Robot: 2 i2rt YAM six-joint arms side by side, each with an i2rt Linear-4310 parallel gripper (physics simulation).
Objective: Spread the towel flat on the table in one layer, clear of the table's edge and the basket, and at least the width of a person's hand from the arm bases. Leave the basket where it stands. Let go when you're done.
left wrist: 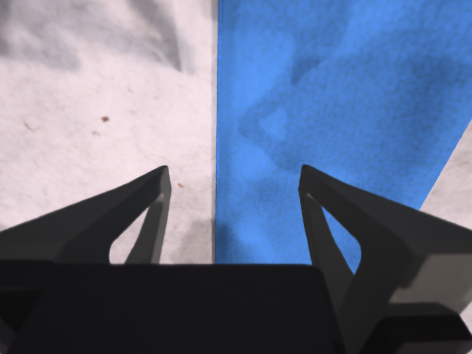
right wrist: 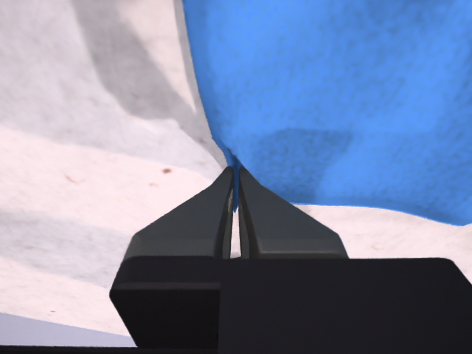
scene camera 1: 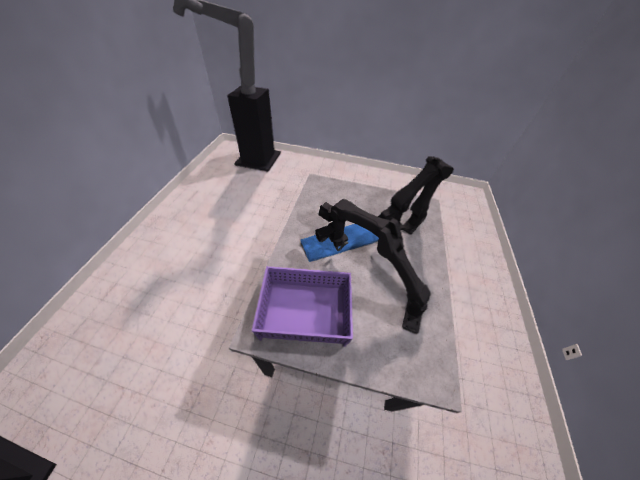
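Note:
The blue towel (scene camera 1: 316, 249) (left wrist: 280, 100) (right wrist: 320, 80) lies as a long, narrow strip across the table (scene camera 1: 423, 372), beyond the basket, with slight ripples. Whether it is folded double is hard to tell. My left gripper (scene camera 1: 339, 246) (left wrist: 234, 176) is open above the towel; in the left wrist view one straight towel edge runs between its fingers. My right gripper (right wrist: 235, 177) is shut on a towel corner, with a thin pinch of cloth between its fingertips and the cloth rising in soft folds toward them. In the scene view the left arm largely hides the right gripper and that towel end.
The purple basket (scene camera 1: 302, 337) stands upright and empty on the near left part of the table, apart from the towel. The left arm's base (scene camera 1: 412, 320) is at the right side; the right arm (scene camera 1: 413, 191) stands farther back. Another grey arm (scene camera 1: 247, 51) stands on a black pedestal beyond the table.

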